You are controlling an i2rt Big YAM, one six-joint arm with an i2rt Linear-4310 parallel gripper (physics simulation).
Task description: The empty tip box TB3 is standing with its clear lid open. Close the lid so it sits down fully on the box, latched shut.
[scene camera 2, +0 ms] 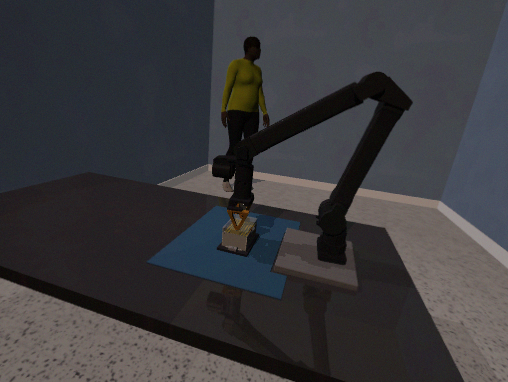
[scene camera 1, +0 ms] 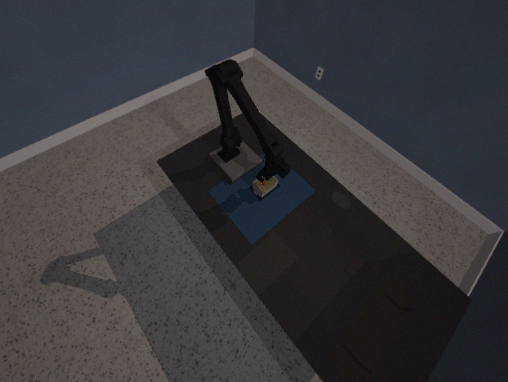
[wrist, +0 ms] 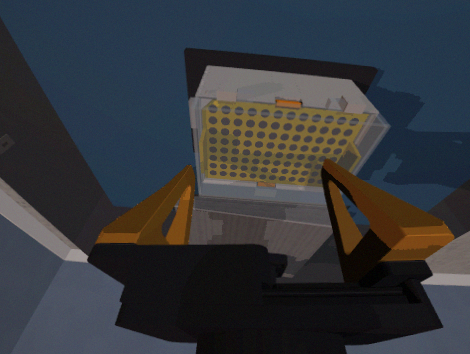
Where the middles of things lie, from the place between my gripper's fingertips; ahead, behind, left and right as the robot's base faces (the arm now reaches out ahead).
The clear lid (wrist: 251,150) is 2 cm to the right of my hand and 1 cm below it.
